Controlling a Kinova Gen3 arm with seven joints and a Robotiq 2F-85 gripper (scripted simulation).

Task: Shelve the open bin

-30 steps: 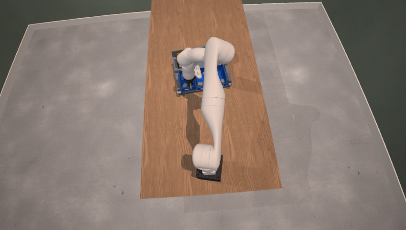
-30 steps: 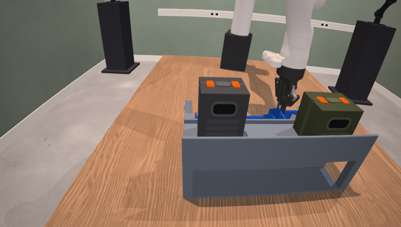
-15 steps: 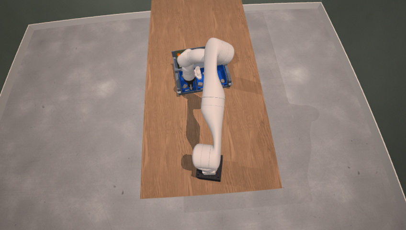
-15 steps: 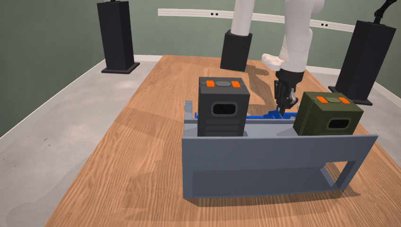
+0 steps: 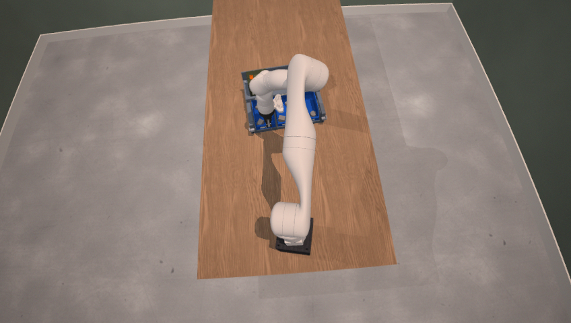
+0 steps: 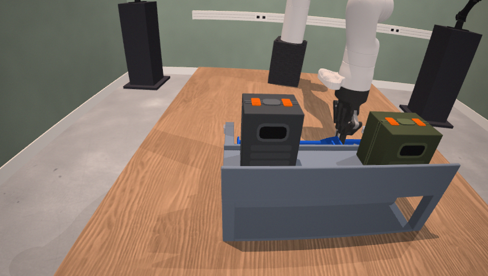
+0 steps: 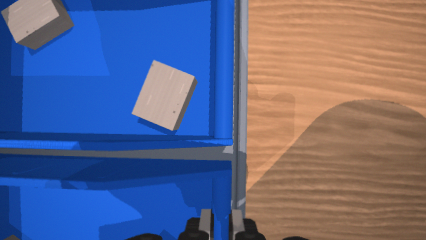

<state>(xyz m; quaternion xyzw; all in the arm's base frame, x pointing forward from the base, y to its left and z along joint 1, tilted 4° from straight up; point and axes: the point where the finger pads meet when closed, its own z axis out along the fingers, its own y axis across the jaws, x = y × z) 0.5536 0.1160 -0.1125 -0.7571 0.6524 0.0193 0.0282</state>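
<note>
Now: hand 12 cm short of the grey part, 6 cm to the right of it and 3 cm above it. Round my hand: grey shelf 12 cm ahead, 8 cm to the right, 2 cm above.
</note>
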